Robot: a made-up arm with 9 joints. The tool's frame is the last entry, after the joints.
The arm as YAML. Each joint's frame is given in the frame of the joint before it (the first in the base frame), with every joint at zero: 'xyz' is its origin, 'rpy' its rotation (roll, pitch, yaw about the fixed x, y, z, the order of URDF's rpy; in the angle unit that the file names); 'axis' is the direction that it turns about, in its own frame. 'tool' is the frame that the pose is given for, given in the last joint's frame.
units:
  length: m
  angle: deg
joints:
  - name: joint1
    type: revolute
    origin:
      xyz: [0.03, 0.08, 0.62]
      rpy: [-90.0, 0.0, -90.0]
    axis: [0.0, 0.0, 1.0]
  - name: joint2
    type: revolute
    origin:
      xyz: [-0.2, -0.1, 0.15]
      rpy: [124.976, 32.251, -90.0]
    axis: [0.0, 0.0, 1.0]
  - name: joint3
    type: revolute
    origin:
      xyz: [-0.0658, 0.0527, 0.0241]
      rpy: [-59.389, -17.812, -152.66]
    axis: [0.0, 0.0, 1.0]
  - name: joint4
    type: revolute
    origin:
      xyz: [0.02, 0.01, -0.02]
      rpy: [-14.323, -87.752, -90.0]
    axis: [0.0, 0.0, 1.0]
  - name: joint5
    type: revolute
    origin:
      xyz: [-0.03, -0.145, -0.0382]
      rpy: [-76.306, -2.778, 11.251]
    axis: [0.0, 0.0, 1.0]
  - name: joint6
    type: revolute
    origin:
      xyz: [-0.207, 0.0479, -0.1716]
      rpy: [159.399, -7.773, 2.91]
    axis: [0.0, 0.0, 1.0]
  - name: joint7
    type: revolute
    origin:
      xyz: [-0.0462, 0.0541, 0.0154]
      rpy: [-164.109, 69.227, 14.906]
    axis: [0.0, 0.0, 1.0]
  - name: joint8
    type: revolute
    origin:
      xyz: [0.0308, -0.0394, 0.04]
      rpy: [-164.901, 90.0, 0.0]
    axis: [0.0, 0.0, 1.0]
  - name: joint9
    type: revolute
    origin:
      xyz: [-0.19, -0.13, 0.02]
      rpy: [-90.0, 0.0, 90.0]
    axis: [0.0, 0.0, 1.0]
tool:
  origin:
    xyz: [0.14, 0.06, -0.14]
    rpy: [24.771, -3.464, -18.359]
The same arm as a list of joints. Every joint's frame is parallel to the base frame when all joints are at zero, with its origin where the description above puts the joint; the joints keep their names.
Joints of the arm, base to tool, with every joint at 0 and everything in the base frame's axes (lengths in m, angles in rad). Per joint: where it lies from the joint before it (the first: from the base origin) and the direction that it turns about. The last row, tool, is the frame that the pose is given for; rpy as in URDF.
joint1: offset 0.03 0.08 0.62 axis +x
joint2: offset 0.15 0.2 0.1 axis -0.484795 0.819391 -0.305897
joint3: offset 0.0599 0.05 -0.04 axis -x
joint4: offset 0.02 -0.01 -0.02 axis -0.037999 -0.96817 -0.247392
joint5: offset 0.03 0 0.1499 axis 0.200902 -0.0018 -0.97961
joint6: offset 0.17 0.04 0.21 axis -0.341108 -0.337308 0.877421
joint7: offset 0.0399 -0.06 0.01 axis +x
joint8: offset 0.04 -0.03 -0.04 axis +z
joint9: offset 0.19 0.13 0.02 axis +x
tool: offset -0.14 -0.14 -0.06 rpy -1.1585 -0.3198 -1.5071

